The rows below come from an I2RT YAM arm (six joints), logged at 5 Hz.
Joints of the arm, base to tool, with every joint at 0 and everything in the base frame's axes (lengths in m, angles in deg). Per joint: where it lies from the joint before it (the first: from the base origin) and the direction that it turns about. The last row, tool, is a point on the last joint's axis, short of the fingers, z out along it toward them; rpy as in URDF.
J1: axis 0 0 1 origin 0 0 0.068
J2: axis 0 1 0 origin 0.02 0.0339 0.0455
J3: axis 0 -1 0 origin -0.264 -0.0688 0
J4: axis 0 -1 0 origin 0.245 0.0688 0.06
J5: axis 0 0 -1 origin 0.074 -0.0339 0.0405
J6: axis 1 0 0 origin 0.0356 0 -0.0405
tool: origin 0 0 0 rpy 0 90 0
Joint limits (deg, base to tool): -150..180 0..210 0..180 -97..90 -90..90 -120..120
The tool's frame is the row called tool.
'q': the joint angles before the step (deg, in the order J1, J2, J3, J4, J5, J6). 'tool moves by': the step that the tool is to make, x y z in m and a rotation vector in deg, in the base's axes. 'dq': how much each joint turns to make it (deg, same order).
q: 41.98, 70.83, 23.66, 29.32, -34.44, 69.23
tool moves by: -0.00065, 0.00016, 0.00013, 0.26, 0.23, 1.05
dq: 0.00, 0.00, 0.00, 0.01, -1.11, 0.01
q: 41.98, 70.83, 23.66, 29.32, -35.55, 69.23
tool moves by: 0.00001, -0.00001, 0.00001, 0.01, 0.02, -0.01
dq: 0.00, 0.00, 0.00, 0.01, 0.00, 0.03
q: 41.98, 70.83, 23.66, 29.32, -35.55, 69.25
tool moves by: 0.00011, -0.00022, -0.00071, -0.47, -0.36, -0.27
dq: 0.00, 0.00, 0.00, -0.39, 0.44, -0.59
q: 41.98, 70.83, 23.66, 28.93, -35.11, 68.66
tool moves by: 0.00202, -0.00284, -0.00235, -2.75, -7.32, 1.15
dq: -0.77, 0.00, 0.00, -1.35, 0.43, -8.74
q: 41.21, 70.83, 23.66, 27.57, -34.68, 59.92
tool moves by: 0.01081, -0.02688, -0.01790, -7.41, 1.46, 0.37
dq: -7.36, -0.02, 0.00, -11.64, -4.85, -9.81
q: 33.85, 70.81, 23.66, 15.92, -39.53, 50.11
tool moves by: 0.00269, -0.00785, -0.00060, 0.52, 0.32, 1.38
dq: -2.43, -0.27, 0.00, -1.57, -3.56, -1.99
